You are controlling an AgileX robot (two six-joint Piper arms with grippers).
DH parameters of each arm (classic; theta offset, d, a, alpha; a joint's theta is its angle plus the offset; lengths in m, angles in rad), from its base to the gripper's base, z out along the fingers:
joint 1: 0 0.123 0 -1.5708
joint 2: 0.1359 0 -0.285 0
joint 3: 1.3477 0 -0.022 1.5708
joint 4: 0 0.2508 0 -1.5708
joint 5: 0 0 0.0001 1.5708
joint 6: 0 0.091 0 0
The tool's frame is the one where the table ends.
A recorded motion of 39 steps. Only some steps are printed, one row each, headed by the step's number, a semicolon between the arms.
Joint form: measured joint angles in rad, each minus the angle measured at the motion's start. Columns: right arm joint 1, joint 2, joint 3, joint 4, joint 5, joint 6; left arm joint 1, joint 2, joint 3, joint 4, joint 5, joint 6.
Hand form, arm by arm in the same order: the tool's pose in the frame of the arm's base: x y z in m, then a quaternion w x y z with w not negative. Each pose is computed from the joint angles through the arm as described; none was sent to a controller.
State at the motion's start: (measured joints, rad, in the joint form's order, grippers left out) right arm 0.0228 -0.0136 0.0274 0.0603 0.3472 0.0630; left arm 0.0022 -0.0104 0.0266 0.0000 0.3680 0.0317
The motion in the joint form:
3: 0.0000 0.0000 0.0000 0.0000 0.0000 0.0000; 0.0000 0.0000 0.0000 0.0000 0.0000 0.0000
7: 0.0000 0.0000 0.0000 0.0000 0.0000 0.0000; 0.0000 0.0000 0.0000 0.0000 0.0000 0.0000
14: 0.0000 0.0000 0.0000 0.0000 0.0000 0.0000; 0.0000 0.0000 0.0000 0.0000 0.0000 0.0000
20: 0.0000 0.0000 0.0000 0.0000 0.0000 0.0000; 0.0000 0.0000 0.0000 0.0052 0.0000 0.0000
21: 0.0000 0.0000 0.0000 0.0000 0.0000 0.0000; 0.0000 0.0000 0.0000 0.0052 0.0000 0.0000
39: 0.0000 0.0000 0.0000 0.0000 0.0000 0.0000; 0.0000 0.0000 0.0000 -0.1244 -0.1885 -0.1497
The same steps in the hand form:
3: 0.0532 0.0031 0.1735 0.60207 0.03240 0.79614 0.05116; 0.0528 0.0001 0.1717 0.59462 0.01186 0.80386 0.01008
7: 0.0532 0.0031 0.1735 0.60207 0.03240 0.79614 0.05116; 0.0528 0.0001 0.1717 0.59462 0.01186 0.80386 0.01008
14: 0.0532 0.0031 0.1735 0.60207 0.03240 0.79614 0.05116; 0.0528 0.0001 0.1717 0.59462 0.01186 0.80386 0.01008
20: 0.0532 0.0031 0.1735 0.60207 0.03240 0.79614 0.05116; 0.0528 0.0003 0.1717 0.59458 0.01325 0.80383 0.01227
21: 0.0532 0.0031 0.1735 0.60207 0.03240 0.79614 0.05116; 0.0528 0.0003 0.1717 0.59458 0.01325 0.80383 0.01227
39: 0.0532 0.0031 0.1735 0.60207 0.03240 0.79614 0.05116; 0.0563 -0.0019 0.1886 0.66247 -0.08268 0.73934 -0.08759

